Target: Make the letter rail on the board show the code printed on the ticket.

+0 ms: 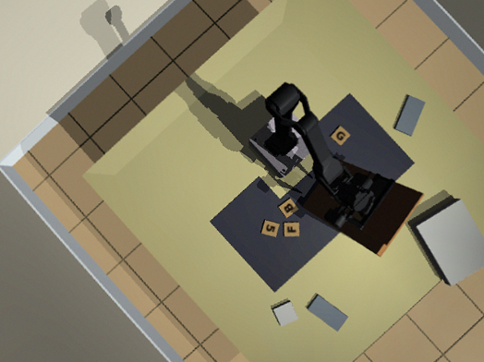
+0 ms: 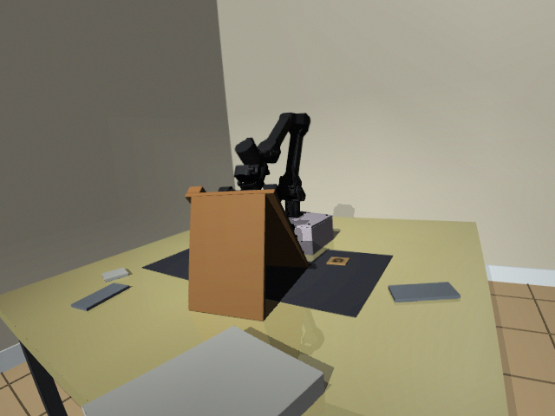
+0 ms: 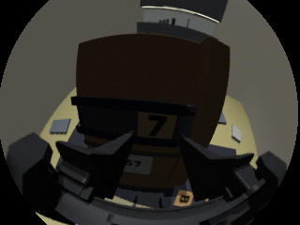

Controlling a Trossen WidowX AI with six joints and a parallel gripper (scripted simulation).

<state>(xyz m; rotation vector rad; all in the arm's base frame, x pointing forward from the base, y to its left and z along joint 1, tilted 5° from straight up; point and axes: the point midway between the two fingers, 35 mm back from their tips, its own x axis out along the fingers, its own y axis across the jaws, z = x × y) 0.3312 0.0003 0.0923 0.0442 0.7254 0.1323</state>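
The white ticket lies 50 mm behind my gripper tip, 30 mm to the left of it and 90 mm below it. From my gripper tip the other things lie so: dark mat (150 mm behind, 20 mm to the right, 180 mm below); small white block (130 mm ahead, 470 mm to the right, 180 mm below); large grey box (430 mm ahead, 200 mm to the left, 160 mm below).
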